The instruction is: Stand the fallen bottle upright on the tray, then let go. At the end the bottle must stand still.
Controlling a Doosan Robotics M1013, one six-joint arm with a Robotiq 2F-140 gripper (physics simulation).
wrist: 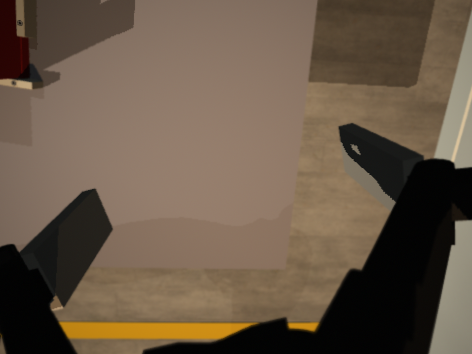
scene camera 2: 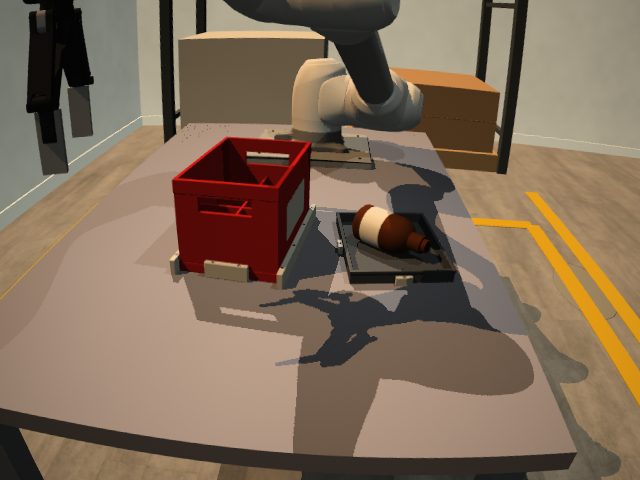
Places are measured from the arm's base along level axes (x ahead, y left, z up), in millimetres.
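Where they show: gripper, fingertip midpoint: (wrist: 221, 179) (scene camera 2: 70, 152); arm's base, link origin: (scene camera 2: 315, 144).
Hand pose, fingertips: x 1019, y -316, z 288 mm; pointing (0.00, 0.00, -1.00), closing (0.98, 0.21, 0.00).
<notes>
Each offset is from my fingertips to the top centre of the thing. Level surfaces: height alone.
The brown bottle {dx -344, dy +449, dz -227 mm} (scene camera 2: 395, 233) with a cream label lies on its side on the dark tray {dx -356, dy +447, dz -281 mm} (scene camera 2: 372, 277) in the scene view. Its base points to the back left and its neck to the front right, near the tray's right rim. My gripper (scene camera 2: 68, 155) (wrist: 221, 179) is open and empty, with its fingers wide apart. It hangs pointing down at the upper left of the scene view, high and well away from the bottle, beyond the red crate. The bottle and the tray do not show in the wrist view.
A red crate {dx -378, dy +171, dz -131 mm} (scene camera 2: 227, 235) (wrist: 10, 50) stands on the table {dz -306 mm} (scene camera 2: 155, 361) (wrist: 200, 150), left of the tray, between low cream brackets. The arm's base (scene camera 2: 316, 98) is at the back of the table. Cardboard boxes (scene camera 2: 253, 77) (scene camera 2: 454, 103) and dark posts (scene camera 2: 511, 87) stand behind.
</notes>
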